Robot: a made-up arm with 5 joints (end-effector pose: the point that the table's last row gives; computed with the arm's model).
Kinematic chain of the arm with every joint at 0, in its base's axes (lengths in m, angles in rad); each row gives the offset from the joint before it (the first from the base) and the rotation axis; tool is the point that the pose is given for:
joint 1: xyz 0 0 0.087 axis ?
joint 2: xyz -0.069 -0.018 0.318 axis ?
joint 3: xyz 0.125 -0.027 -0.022 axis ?
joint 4: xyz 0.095 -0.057 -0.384 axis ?
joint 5: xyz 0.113 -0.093 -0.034 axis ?
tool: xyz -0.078 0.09 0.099
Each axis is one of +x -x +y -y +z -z.
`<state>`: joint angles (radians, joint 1 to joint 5).
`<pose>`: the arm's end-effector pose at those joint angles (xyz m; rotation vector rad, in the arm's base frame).
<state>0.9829 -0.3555 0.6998 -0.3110 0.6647</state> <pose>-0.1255 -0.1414 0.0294 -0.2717 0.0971 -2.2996</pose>
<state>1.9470 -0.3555 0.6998 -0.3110 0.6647</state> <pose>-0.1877 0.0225 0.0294 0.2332 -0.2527 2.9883</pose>
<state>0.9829 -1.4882 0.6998 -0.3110 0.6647</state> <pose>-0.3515 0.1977 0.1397 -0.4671 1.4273 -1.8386</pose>
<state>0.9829 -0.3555 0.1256 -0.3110 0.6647</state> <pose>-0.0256 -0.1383 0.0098 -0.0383 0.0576 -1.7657</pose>
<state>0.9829 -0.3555 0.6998 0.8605 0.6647</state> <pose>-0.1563 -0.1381 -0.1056 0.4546 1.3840 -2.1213</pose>
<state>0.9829 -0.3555 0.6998 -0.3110 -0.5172</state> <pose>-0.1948 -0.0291 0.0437 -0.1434 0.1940 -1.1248</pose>
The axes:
joint 1: -z
joint 2: -y
joint 3: -z
joint 4: +y
joint 5: -z

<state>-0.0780 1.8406 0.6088 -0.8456 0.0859</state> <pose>0.2179 -0.1152 0.6433 0.6065 -2.5371 -0.7330</pose>
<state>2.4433 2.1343 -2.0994 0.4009 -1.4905</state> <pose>0.0435 -0.2033 0.8021 -0.0775 2.2967 0.2078</pose>
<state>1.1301 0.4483 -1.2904 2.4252 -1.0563</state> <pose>0.2193 -0.3667 0.1405 0.7908 2.0744 0.1591</pose>
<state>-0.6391 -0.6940 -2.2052 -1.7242 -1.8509</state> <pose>-0.1245 0.0594 -0.0780 -1.5866 1.8662 -1.3417</pose>
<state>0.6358 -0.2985 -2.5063 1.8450 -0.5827</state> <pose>-0.0181 0.1918 -0.0183 -1.1017 1.7202 1.9223</pose>
